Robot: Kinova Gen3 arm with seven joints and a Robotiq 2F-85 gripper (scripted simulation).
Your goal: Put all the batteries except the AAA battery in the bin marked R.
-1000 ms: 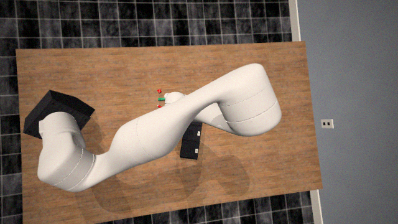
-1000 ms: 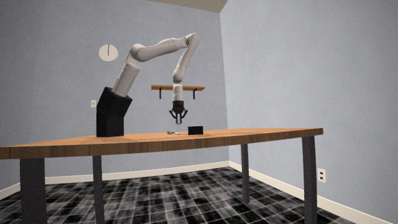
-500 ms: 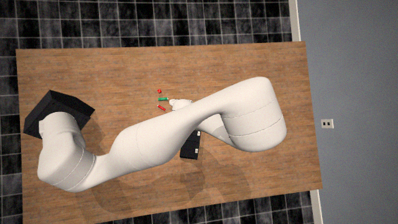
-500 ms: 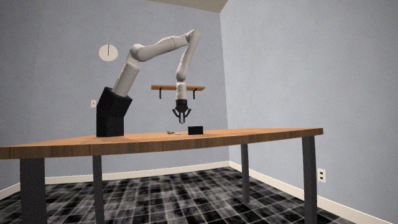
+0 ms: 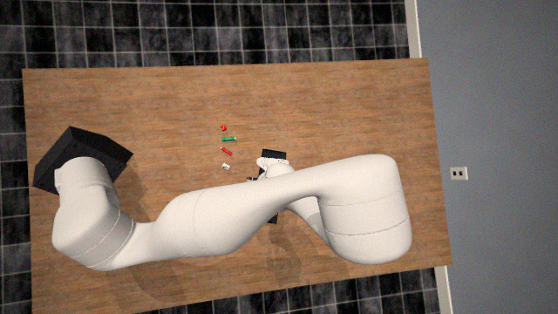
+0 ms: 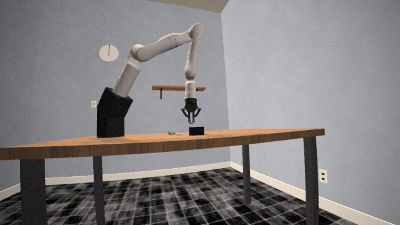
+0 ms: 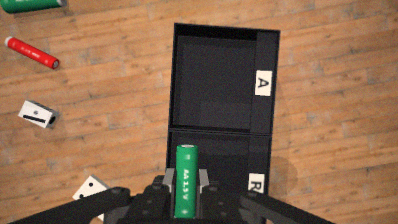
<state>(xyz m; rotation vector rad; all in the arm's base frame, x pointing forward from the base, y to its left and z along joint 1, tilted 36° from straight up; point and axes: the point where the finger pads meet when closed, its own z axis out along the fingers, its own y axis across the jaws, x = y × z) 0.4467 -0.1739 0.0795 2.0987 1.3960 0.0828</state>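
Right now my hand is 7 cm above the black bin, 2 cm to the left of it and 2 cm short of it. Also, from my hand: tiny white thing (10 cm to the left, 10 cm behind, 8 cm below); red battery (15 cm to the left, 8 cm below, 8 cm behind); flat white item (9 cm behind, 8 cm below).
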